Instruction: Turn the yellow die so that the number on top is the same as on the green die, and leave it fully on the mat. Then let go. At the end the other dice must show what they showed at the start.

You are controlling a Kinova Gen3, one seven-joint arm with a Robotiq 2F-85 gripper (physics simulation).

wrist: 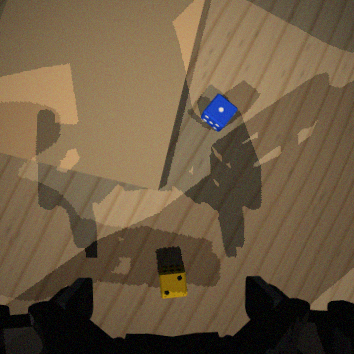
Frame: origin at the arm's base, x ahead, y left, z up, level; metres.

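Seen in the pictures: gripper, fingertip midpoint: [169, 294].
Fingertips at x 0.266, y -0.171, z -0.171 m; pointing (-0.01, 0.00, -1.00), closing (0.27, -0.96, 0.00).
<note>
Pixels of each thing's middle, then the offset from my fingertips to it. Level surfaces: height alone.
- yellow die, body centre: [172, 280] 0.020 m down, 0.001 m ahead, 0.002 m right
- mat, body centre: [81, 65] 0.026 m down, 0.120 m ahead, 0.096 m left
- blue die, body centre: [218, 112] 0.020 m down, 0.112 m ahead, 0.001 m right
- table, surface height: 0.028 m down
The yellow die [173, 284] lies on the wooden table near the bottom middle of the wrist view. Its top face shows two pips; a narrow, dark strip of its far side shows several pips, too dim to count. My gripper [169, 294] is open, one finger on each side of the yellow die in the view, with wide gaps and touching nothing visible. The fingers appear to be above the table. The mat [100, 45], a flat tan slab, fills the upper left, apart from the yellow die. The green die does not show in this view.
A blue die [219, 112] lies on the wooden table just right of the mat's right edge, with one pip on top and three on the side towards the gripper. Dark arm and gripper shadows cross the table [300, 215] and mat.
</note>
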